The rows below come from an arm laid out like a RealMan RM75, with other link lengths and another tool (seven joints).
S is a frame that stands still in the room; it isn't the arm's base.
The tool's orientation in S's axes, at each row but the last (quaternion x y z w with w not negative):
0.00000 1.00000 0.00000 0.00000
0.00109 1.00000 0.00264 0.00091
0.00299 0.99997 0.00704 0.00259
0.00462 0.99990 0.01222 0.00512
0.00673 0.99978 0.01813 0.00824
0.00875 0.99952 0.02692 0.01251
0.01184 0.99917 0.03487 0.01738
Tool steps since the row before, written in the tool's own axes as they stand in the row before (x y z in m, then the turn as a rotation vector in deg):
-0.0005 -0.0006 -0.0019 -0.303 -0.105 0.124
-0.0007 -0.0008 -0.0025 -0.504 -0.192 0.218
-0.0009 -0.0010 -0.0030 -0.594 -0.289 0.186
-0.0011 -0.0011 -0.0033 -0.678 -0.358 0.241
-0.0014 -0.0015 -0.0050 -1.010 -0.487 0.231
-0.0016 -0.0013 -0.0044 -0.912 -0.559 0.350
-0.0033 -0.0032 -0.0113 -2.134 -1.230 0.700
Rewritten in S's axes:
0.0005 -0.0006 0.0019 0.303 -0.105 -0.124
0.0007 -0.0008 0.0025 0.504 -0.192 -0.218
0.0009 -0.0010 0.0030 0.593 -0.290 -0.187
0.0011 -0.0012 0.0033 0.677 -0.358 -0.243
0.0013 -0.0017 0.0050 1.007 -0.492 -0.232
0.0015 -0.0016 0.0044 0.911 -0.556 -0.357
0.0028 -0.0041 0.0112 2.129 -1.231 -0.712

